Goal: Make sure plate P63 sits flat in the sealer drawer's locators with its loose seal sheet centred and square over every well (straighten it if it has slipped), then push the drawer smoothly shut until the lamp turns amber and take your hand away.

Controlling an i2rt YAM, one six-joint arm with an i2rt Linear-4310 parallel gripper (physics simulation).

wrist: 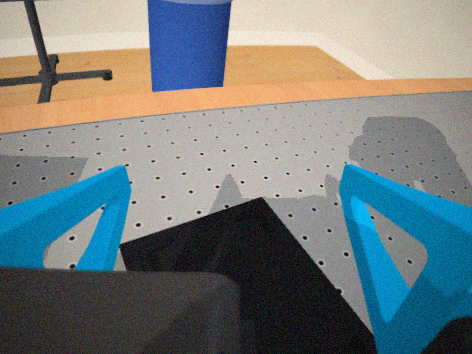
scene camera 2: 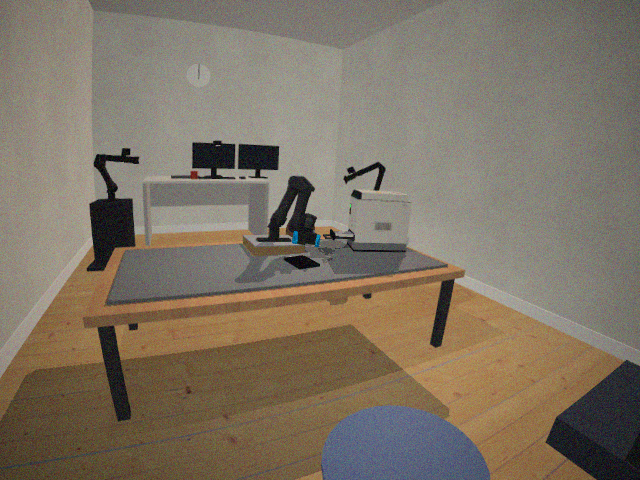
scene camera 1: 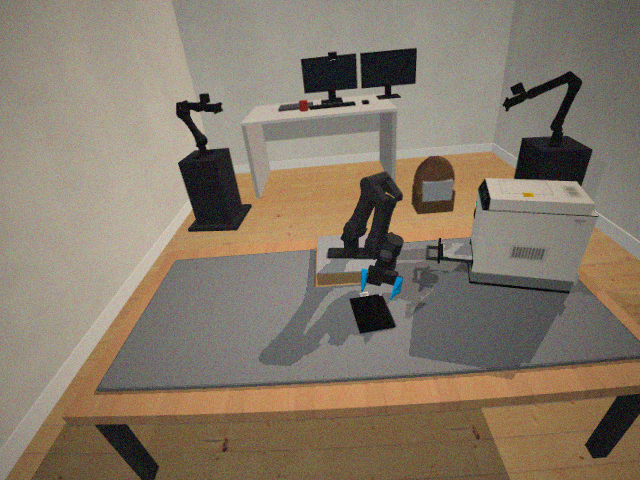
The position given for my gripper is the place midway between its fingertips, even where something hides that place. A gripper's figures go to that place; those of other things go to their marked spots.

Labels:
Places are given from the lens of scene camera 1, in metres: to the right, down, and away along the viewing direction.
my gripper (scene camera 1: 375, 295): 0.18, 0.18, 1.11
flat black plate (scene camera 1: 371, 311): 0.18, 0.25, 1.18

